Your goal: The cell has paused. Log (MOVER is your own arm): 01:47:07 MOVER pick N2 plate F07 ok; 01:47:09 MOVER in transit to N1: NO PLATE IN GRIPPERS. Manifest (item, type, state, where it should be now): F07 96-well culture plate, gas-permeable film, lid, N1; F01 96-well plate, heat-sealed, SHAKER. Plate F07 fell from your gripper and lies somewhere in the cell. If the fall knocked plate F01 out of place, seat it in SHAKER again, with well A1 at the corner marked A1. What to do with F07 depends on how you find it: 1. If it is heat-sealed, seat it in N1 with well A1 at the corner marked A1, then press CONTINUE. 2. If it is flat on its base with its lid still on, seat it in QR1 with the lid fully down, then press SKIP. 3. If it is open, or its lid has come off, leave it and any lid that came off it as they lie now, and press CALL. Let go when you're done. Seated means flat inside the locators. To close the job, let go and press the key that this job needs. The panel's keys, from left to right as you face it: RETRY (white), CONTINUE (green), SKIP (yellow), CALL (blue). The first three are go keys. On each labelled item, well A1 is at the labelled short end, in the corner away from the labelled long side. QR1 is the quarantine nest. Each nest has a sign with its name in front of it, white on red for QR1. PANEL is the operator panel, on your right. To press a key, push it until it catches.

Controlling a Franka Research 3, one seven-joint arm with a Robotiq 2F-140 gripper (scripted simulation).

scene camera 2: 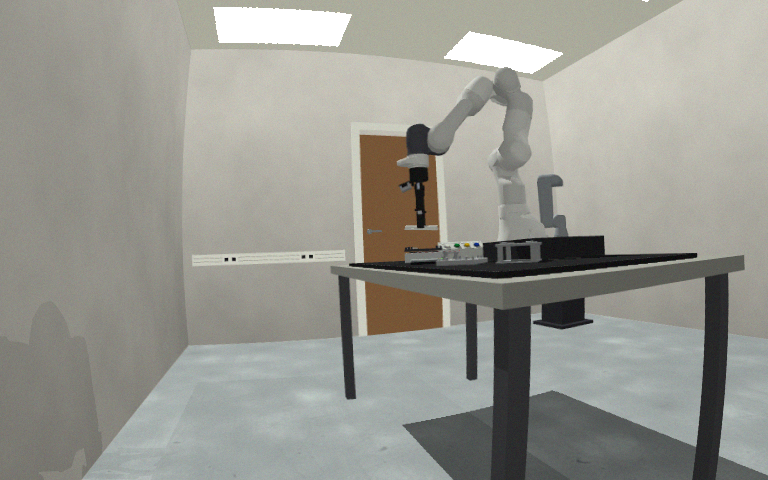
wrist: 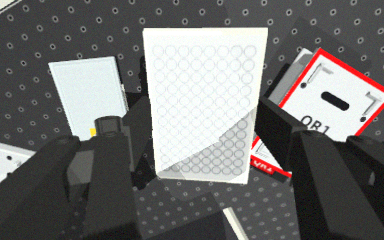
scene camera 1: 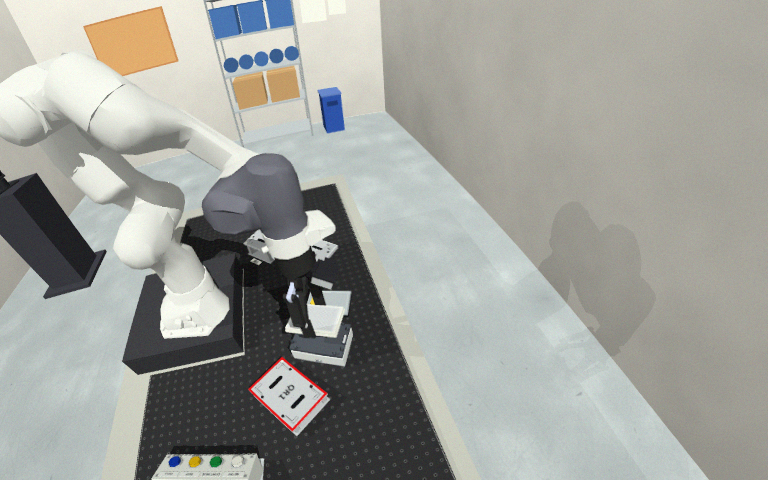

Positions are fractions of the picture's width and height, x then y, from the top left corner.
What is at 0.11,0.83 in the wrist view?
My gripper.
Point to a white 96-well plate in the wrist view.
At 0.53,0.35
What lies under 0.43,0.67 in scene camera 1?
A white 96-well plate.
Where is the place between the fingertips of my gripper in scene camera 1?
0.41,0.67
